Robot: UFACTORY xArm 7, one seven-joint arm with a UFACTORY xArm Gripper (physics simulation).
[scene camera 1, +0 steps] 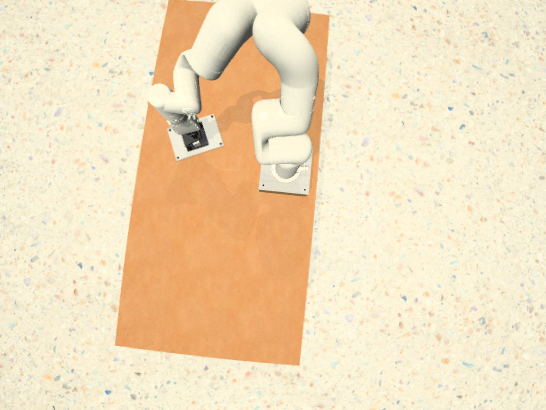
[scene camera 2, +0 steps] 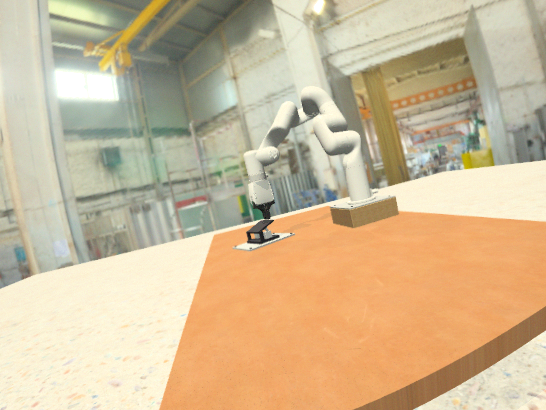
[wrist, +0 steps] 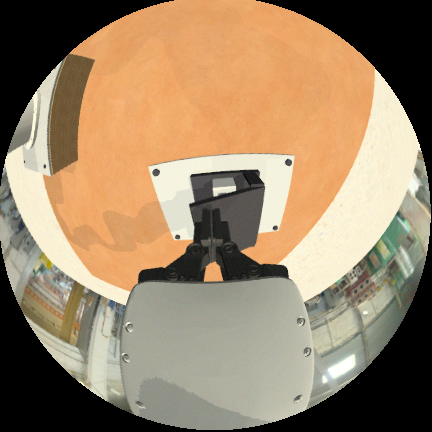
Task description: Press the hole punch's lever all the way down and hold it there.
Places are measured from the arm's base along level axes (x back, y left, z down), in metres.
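Pixels of known places: gripper, between the fingertips: point(scene camera 1: 195, 135) point(scene camera 2: 267, 219) point(wrist: 210, 219); arm's base, origin of its link: point(scene camera 1: 285, 168) point(scene camera 2: 361, 201).
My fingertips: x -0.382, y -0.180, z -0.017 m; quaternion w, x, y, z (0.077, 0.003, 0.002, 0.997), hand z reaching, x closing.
Note:
Ahead of a thing's pixels: the offset from my fingertips to its middle. "*": to the spot under its first point. Level surfaces: height alone.
The black hole punch @[* dy -0.004, dx +0.010, dz +0.079 m] point(scene camera 1: 203, 141) point(scene camera 2: 254, 240) point(wrist: 254, 179) sits on a white plate point(scene camera 1: 214, 131) point(scene camera 2: 243, 247) point(wrist: 169, 200) with dark screws at its corners. Its flat dark lever @[dy -0.035, dx -0.032, dz +0.027 m] point(scene camera 2: 261, 226) point(wrist: 245, 212) is tilted up, with a gap beneath it and its higher end toward the arm in the second scene view. My gripper point(scene camera 2: 267, 217) point(wrist: 210, 219) is shut and empty, pointing down over the lever. In the wrist view the fingertips overlap the lever's left part. Whether they touch it I cannot tell. In the first scene view the arm hides most of the fingers.
The arm's base stands on a wooden block point(scene camera 2: 366, 212) point(wrist: 71, 117) with a light top plate, to the left in the wrist view. Both stand on the orange table top @[dz +0.100 m] point(scene camera 1: 215, 260) point(scene camera 2: 350, 300) point(wrist: 225, 90). The arm's shadow falls between them.

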